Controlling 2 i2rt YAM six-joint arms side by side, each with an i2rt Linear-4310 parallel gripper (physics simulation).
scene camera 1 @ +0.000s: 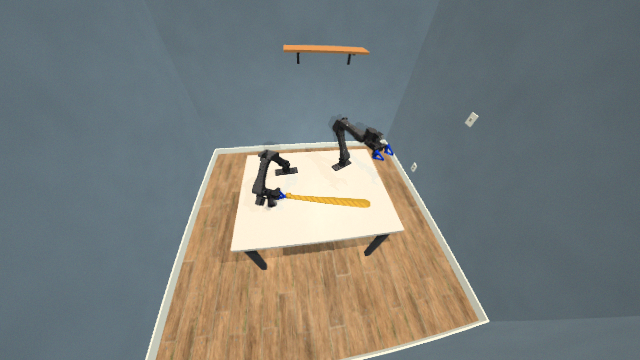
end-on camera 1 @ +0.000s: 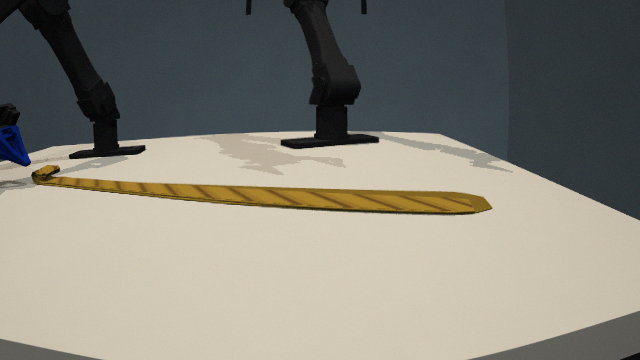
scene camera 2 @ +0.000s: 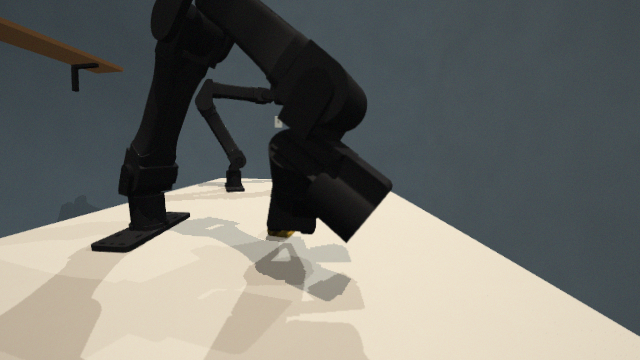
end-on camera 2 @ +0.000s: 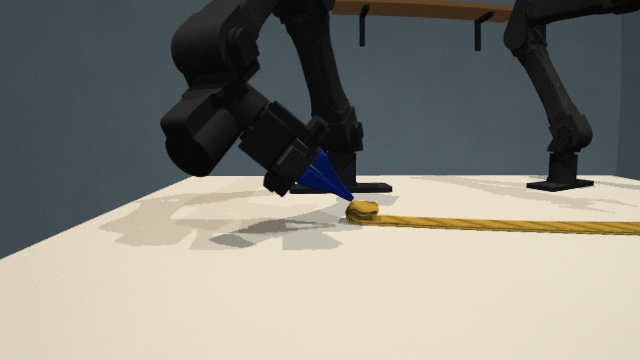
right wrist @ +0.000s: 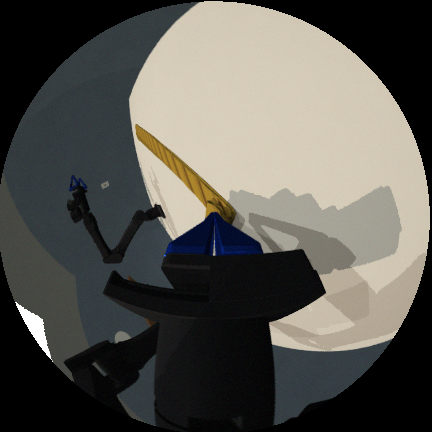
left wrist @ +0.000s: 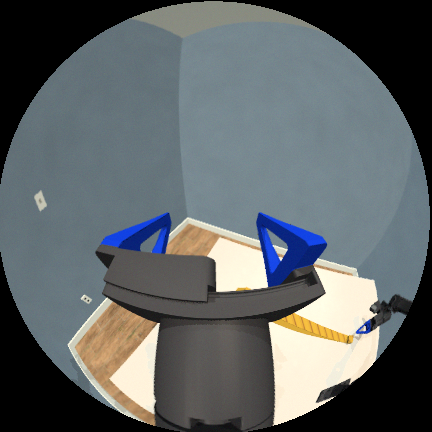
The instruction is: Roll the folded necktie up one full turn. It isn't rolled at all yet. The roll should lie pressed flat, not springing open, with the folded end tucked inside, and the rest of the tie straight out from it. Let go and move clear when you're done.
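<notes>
The yellow striped necktie (scene camera 1: 327, 200) (end-on camera 1: 275, 198) (end-on camera 2: 475, 224) (left wrist: 312, 327) (right wrist: 175, 166) lies straight along the table, its wide end at the right in scene camera 1. At its narrow end, a small curl (end-on camera 1: 45, 173) (end-on camera 2: 362, 211) is turned over and stands thicker than the tie; whether the end is tucked inside is unclear. My right gripper (scene camera 1: 285, 195) (end-on camera 2: 352, 200) (right wrist: 213, 216) is shut and empty, its tips at the curl's upper left in end-on camera 2; contact is unclear. My left gripper (scene camera 1: 384, 153) (left wrist: 213, 217) is open and empty, raised far from the tie.
The white table (scene camera 1: 310, 230) carries both arms' black base plates (scene camera 1: 286, 171) (end-on camera 1: 330, 141) behind the tie. An orange shelf (scene camera 1: 326, 49) is on the back wall. In scene camera 2, the right arm hides most of the tie.
</notes>
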